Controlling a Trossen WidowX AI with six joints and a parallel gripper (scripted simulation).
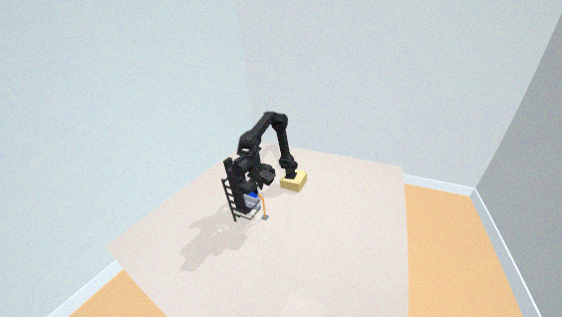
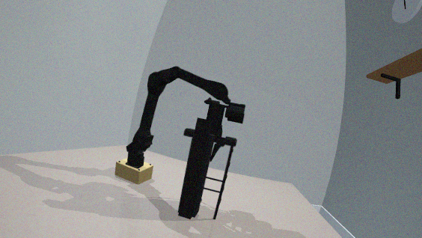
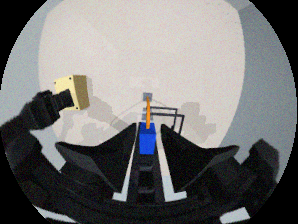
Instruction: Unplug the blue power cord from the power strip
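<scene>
The blue plug is 60 mm to the right of my gripper tip and 10 mm below it.
</scene>
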